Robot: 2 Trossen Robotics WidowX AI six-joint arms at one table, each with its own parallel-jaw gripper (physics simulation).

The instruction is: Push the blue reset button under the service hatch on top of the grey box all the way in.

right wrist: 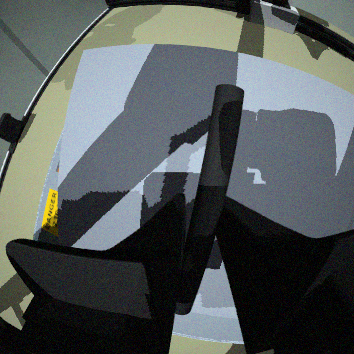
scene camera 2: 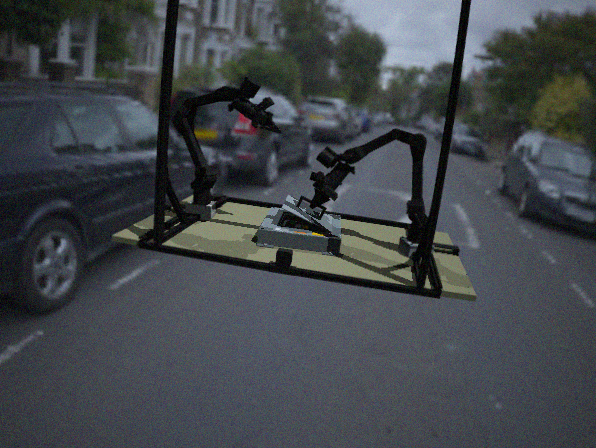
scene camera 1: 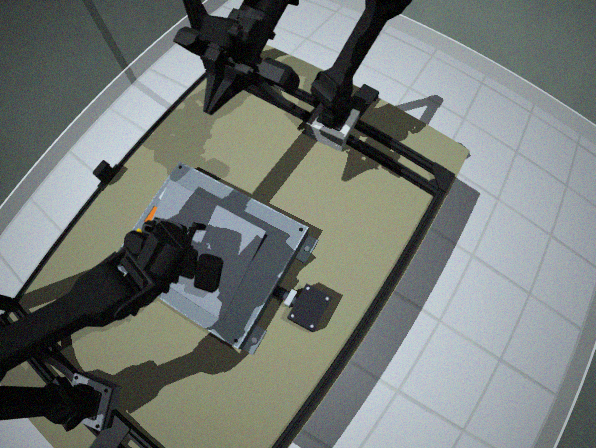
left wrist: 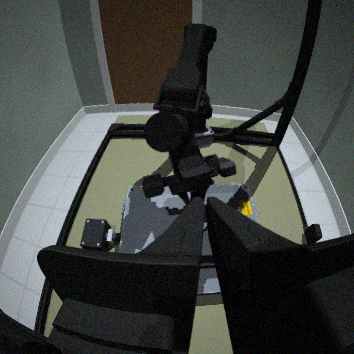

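The grey box (scene camera 1: 257, 204) (scene camera 2: 295, 243) stands on the table. Its service hatch (scene camera 1: 227, 220) (scene camera 2: 292, 205) (right wrist: 110, 90) is tilted up, with a dark opening under it in scene camera 2. My right gripper (scene camera 2: 314, 206) (right wrist: 197, 200) is shut on the hatch's black handle (right wrist: 229, 115). My left gripper (scene camera 1: 209, 112) (scene camera 2: 279, 131) (left wrist: 203, 204) is shut and empty, its fingertips together. It is high in the air, up and to the left of the box in scene camera 2. The blue reset button does not show in any view; the hatch, arms or fingers hide the area under the hatch.
A dark plug block (scene camera 1: 310, 307) (left wrist: 96, 233) lies beside the box, joined to it by a short connector. A yellow danger label (left wrist: 246, 208) (right wrist: 51, 210) is on the box. Black rails edge the table (scene camera 1: 390, 220), with a small black block (scene camera 1: 104, 170) (scene camera 2: 284, 257) on one.
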